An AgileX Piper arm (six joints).
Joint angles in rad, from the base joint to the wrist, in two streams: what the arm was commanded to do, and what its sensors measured. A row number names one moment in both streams.
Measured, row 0: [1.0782 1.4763 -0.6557 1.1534 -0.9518 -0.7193]
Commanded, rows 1 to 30: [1.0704 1.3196 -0.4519 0.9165 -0.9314 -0.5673]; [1.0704 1.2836 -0.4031 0.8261 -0.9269 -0.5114]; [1.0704 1.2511 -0.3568 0.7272 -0.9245 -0.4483]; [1.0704 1.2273 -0.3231 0.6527 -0.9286 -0.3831]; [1.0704 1.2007 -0.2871 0.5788 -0.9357 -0.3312]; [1.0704 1.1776 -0.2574 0.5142 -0.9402 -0.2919]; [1.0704 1.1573 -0.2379 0.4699 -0.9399 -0.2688]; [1.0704 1.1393 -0.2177 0.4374 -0.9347 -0.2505]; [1.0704 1.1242 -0.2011 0.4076 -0.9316 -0.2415]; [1.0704 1.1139 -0.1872 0.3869 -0.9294 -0.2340]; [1.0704 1.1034 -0.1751 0.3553 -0.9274 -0.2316]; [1.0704 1.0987 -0.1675 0.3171 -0.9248 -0.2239]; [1.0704 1.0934 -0.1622 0.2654 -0.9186 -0.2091]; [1.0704 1.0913 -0.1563 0.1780 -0.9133 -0.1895]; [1.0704 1.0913 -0.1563 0.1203 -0.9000 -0.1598]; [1.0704 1.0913 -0.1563 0.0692 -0.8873 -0.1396]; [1.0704 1.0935 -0.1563 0.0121 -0.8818 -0.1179]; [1.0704 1.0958 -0.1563 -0.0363 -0.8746 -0.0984]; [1.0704 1.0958 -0.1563 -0.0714 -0.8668 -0.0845]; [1.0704 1.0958 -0.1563 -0.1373 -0.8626 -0.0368]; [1.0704 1.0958 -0.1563 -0.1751 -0.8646 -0.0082]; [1.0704 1.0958 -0.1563 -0.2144 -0.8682 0.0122]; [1.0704 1.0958 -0.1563 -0.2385 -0.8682 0.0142]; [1.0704 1.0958 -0.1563 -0.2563 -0.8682 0.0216]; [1.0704 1.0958 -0.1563 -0.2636 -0.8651 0.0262]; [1.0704 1.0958 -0.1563 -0.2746 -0.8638 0.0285]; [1.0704 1.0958 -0.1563 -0.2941 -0.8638 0.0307]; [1.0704 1.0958 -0.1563 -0.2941 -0.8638 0.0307]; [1.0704 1.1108 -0.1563 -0.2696 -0.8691 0.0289]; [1.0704 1.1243 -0.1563 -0.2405 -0.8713 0.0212]
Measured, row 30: [1.0740 1.0982 -0.1623 -0.2768 -0.8553 0.0229]
